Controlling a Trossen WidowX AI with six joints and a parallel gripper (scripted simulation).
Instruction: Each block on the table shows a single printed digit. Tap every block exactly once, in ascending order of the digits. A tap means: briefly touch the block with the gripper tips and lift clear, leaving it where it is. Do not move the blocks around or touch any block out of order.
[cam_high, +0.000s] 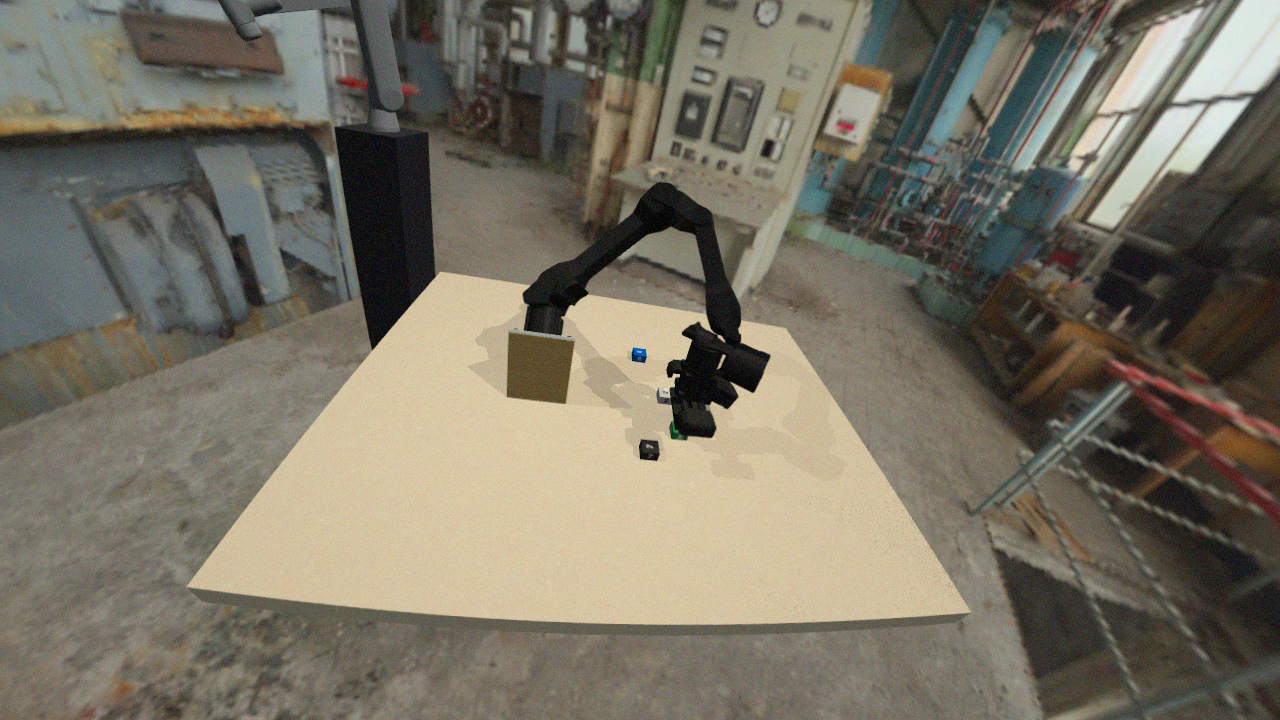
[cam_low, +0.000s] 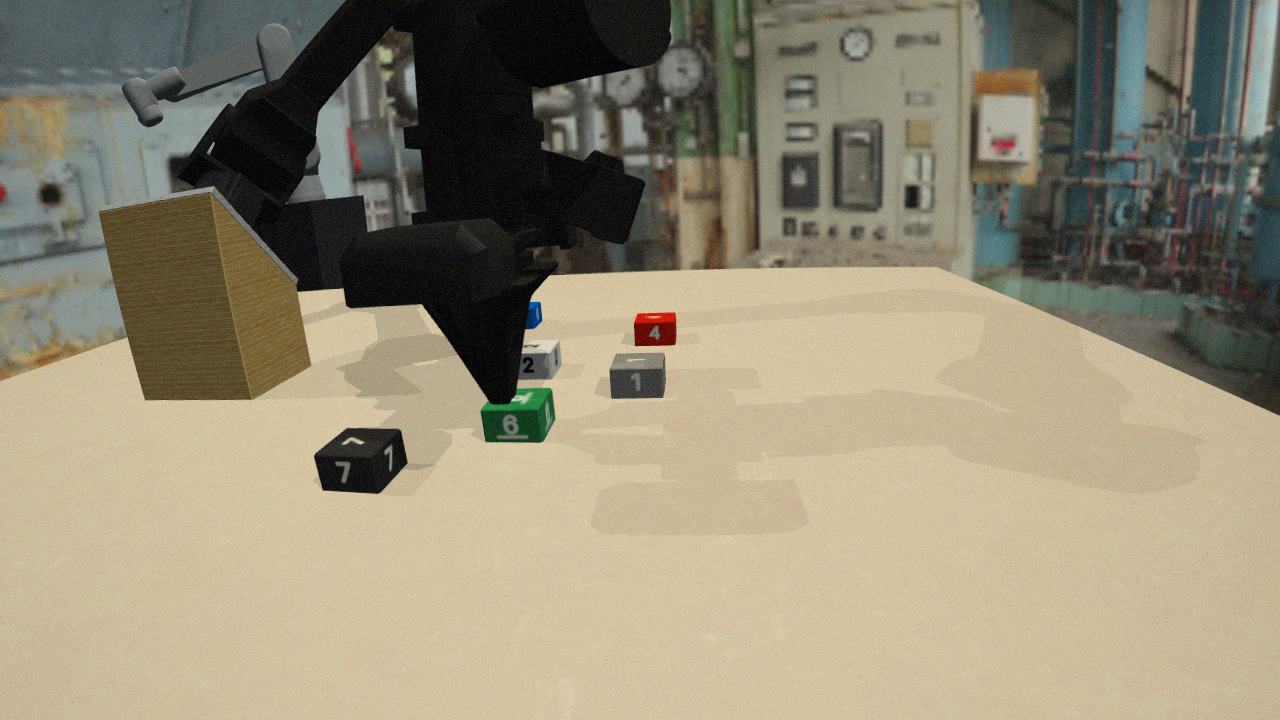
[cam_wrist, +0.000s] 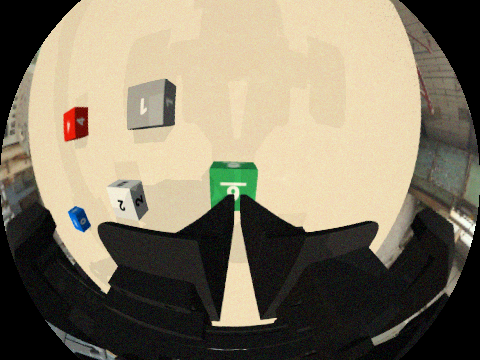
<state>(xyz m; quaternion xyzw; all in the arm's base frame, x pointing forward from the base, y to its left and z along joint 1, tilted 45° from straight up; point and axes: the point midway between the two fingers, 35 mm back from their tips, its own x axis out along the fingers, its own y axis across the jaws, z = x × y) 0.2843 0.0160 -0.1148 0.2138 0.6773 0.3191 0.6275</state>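
Right now the green block is 10 mm ahead of my gripper tip and 10 mm below it. The rest, counted from my gripper tip: white block 20 mm behind, 100 mm to the left, 10 mm below; black block 50 mm behind, 60 mm to the right, 10 mm below; grey block 60 mm ahead, 70 mm to the left, 10 mm below.
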